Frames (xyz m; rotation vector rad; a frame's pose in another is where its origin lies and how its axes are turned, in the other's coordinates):
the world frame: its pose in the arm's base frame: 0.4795 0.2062 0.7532 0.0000 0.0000 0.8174
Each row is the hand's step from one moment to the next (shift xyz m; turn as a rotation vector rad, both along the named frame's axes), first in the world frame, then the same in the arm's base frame.
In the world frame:
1: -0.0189 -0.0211 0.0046 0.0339 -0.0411 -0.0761
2: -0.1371 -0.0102 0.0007 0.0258 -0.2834 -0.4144
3: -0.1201 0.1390 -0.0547 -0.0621 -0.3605 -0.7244
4: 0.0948 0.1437 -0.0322 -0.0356 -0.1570 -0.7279
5: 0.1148 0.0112 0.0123 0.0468 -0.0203 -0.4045
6: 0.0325 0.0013 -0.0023 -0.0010 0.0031 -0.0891
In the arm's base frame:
1: 0.0025 -0.0282 0.0046 0.0532 -0.0034 -0.0761
2: -0.0864 -0.1070 0.0007 0.2244 -0.1751 -0.4144
3: -0.1835 0.0075 -0.0547 0.2205 -0.2919 -0.7244
4: -0.0400 0.1675 -0.0322 0.0902 -0.1334 -0.7279
5: 0.0704 0.0914 0.0123 0.0468 0.0202 -0.4045
6: 0.0213 0.0246 -0.0023 -0.0029 0.0014 -0.0891

